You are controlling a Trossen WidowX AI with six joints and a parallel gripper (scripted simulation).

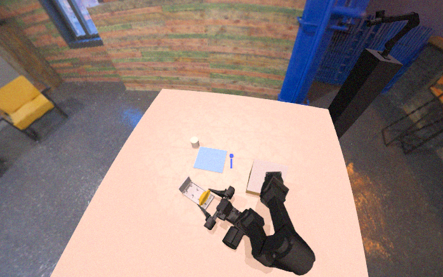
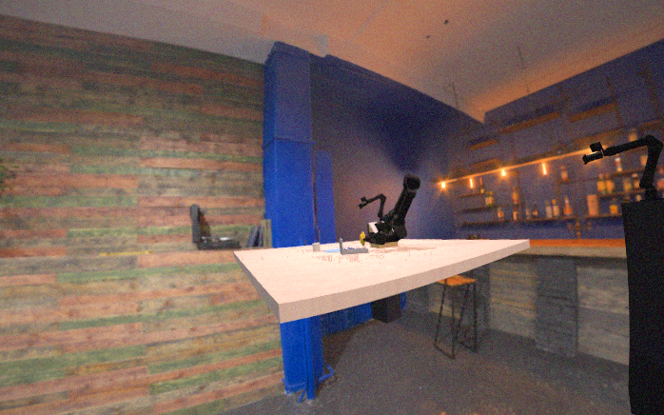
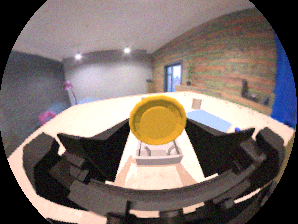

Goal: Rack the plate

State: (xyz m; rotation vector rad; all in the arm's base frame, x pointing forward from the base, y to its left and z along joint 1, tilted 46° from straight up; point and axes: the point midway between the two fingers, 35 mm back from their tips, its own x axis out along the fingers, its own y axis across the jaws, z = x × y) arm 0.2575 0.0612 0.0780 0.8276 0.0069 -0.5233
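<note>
My gripper tip is now 3 cm short of the grey dish rack, 2 cm to the left of it and 5 cm above it. Round my gripper tip: light blue mat (21 cm to the right, 7 cm below); yellow plate (1 cm behind); blue utensil (11 cm behind, 22 cm to the right, 7 cm below).
</note>
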